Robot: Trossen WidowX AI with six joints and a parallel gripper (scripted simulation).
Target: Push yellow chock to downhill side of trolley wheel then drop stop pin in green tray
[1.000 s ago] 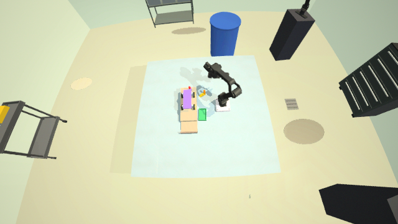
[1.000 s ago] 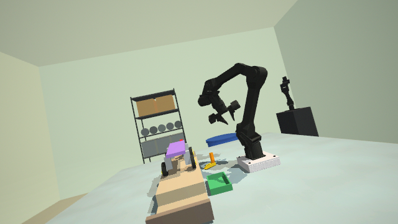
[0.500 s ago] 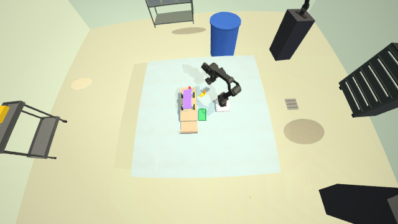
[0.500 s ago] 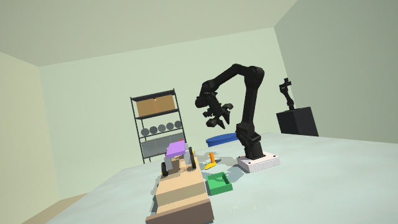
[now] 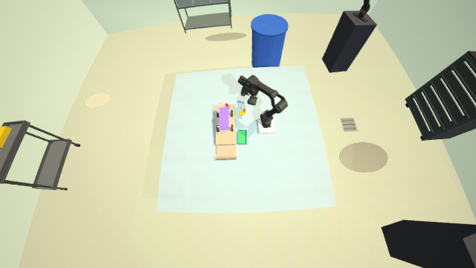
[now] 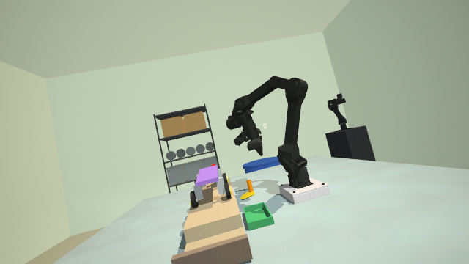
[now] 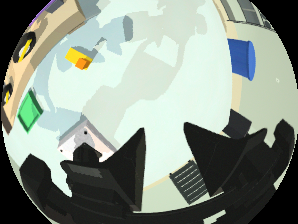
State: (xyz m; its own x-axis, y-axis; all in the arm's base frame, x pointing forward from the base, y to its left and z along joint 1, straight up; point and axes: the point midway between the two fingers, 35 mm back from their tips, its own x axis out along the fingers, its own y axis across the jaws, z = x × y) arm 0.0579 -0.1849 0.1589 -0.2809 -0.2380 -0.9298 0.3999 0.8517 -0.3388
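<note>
Right now my gripper tip is 120 mm short of the yellow chock, 40 mm to the right of it and 140 mm above it. The rest, counted from my gripper tip: red-headed stop pin (240 mm ahead, 30 mm to the left, 30 mm below); tan ramp (270 mm ahead, 150 mm to the left, 110 mm below); trolley (270 mm ahead, 140 mm to the left, 50 mm below).
</note>
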